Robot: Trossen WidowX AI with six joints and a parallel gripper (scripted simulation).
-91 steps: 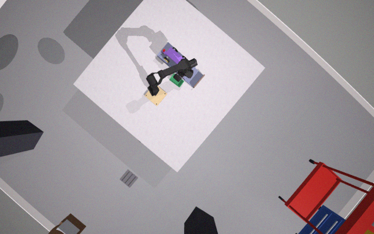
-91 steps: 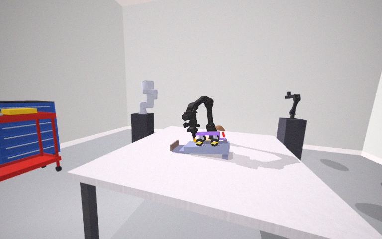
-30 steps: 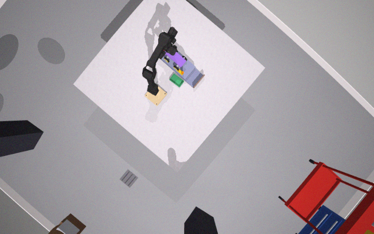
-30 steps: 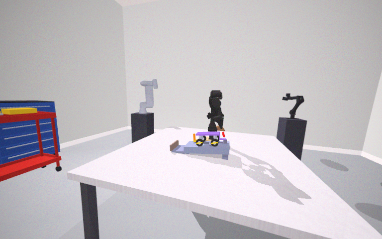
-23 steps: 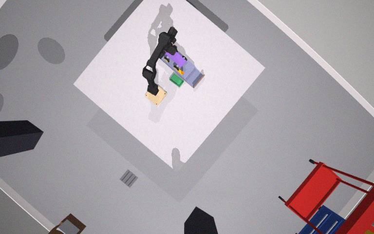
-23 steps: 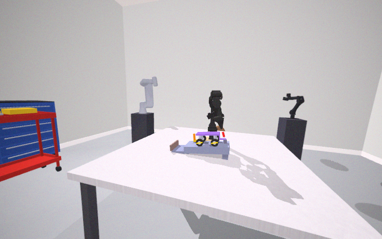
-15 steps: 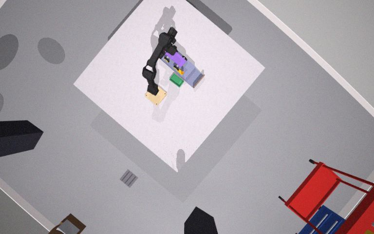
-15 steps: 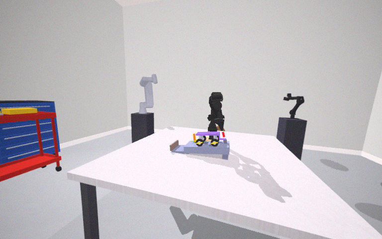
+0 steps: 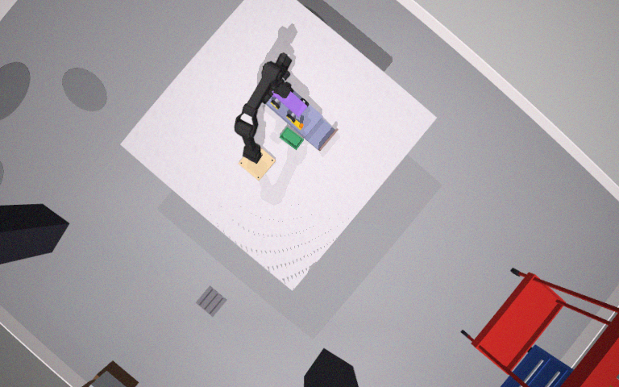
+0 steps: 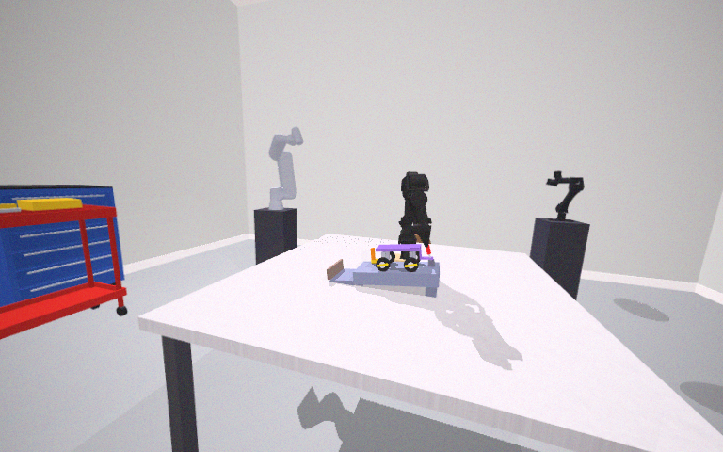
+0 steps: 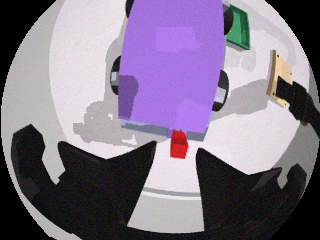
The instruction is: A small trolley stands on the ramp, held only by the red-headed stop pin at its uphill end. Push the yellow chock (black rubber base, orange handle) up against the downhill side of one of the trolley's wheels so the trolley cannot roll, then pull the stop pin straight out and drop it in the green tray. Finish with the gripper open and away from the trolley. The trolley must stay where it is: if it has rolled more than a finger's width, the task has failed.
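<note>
Right now my gripper tip is 30 mm above the stop pin and 10 mm to the right of it. The rest, counted from my gripper tip: yellow chock: 190 mm to the right, 80 mm below, 60 mm behind; then purple trolley: 100 mm to the right, 50 mm below, 10 mm ahead; then blue-grey ramp: 120 mm below, 110 mm to the right, 10 mm ahead.
</note>
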